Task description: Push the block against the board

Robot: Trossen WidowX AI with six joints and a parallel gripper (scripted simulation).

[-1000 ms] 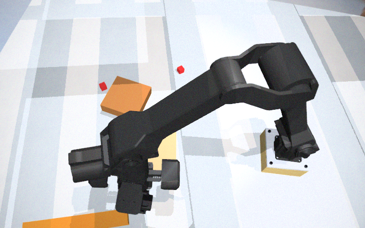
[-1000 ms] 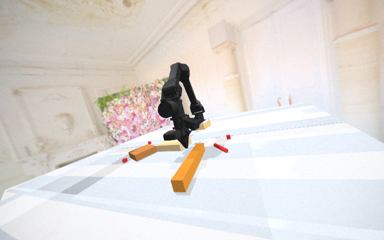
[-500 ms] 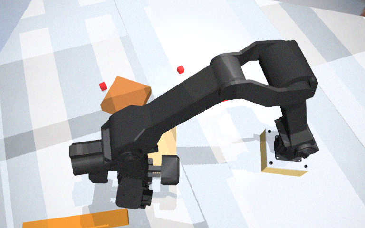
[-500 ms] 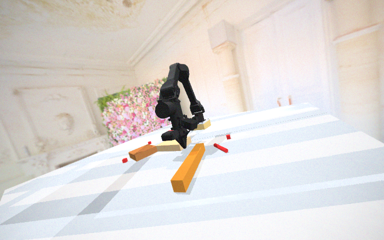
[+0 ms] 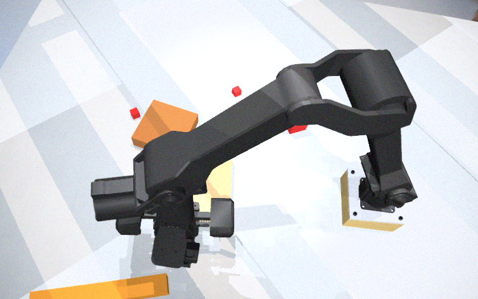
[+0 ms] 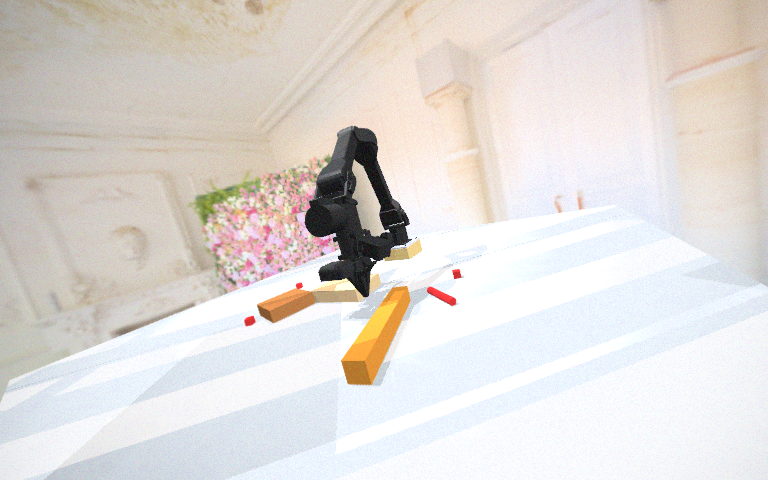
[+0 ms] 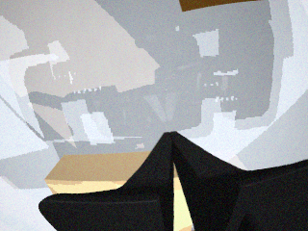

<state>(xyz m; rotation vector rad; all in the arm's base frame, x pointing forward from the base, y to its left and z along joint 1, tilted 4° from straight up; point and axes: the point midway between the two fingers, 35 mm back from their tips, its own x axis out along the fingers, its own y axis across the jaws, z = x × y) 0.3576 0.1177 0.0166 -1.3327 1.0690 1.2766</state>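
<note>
My gripper tip is now 30 mm past the pale cream board, 90 mm to the left of it and 10 mm below it. Also, from my gripper tip: long orange bar 100 mm ahead, 130 mm to the left, 10 mm above; then brown block 70 mm ahead, 210 mm to the right, 10 mm above.
</note>
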